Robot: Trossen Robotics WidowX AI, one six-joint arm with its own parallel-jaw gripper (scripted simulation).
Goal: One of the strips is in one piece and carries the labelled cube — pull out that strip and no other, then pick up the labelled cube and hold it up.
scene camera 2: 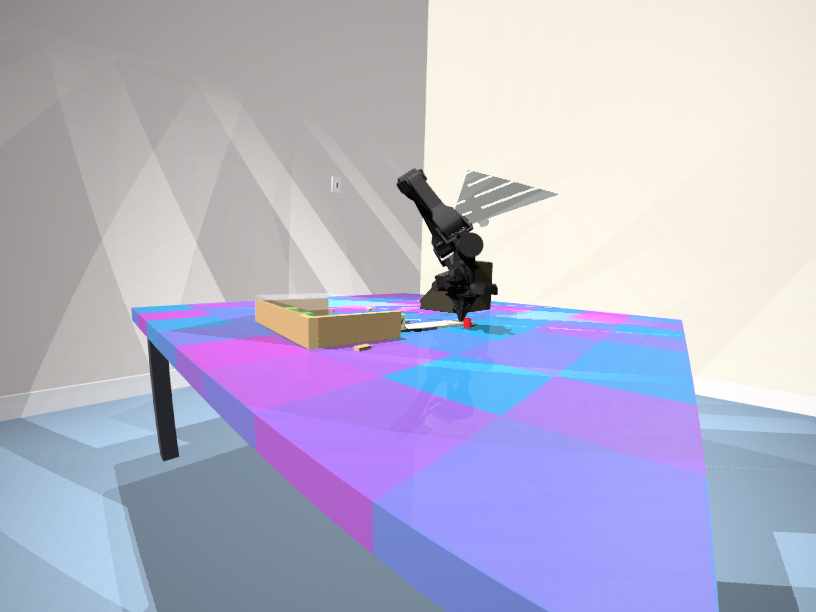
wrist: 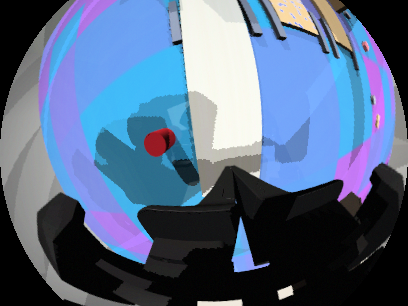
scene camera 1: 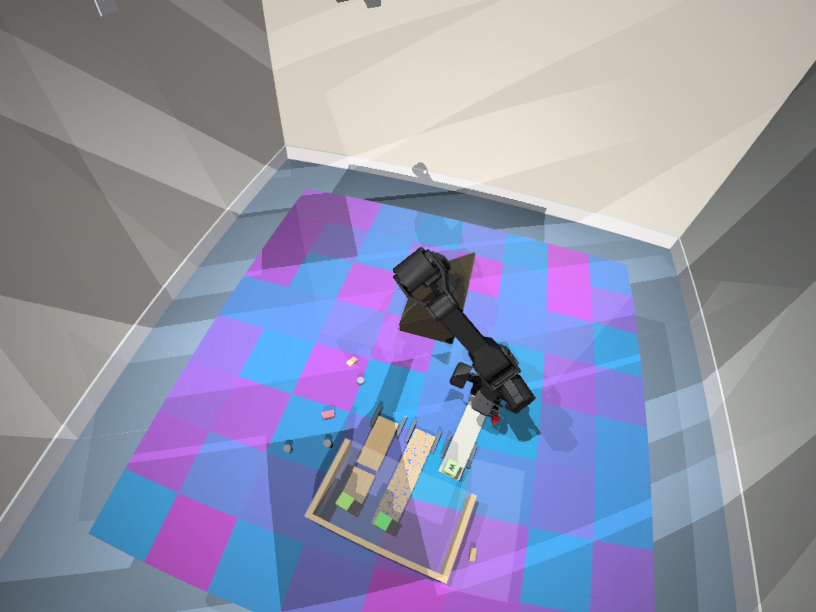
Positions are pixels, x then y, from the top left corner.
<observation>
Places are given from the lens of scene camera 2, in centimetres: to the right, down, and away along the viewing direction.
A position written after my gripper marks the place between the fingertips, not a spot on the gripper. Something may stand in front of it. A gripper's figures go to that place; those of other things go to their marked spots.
my gripper (scene camera 2: pixel 460 321): 14, 4, 85
wooden frame (scene camera 2: pixel 313 320): -15, 2, 53
</observation>
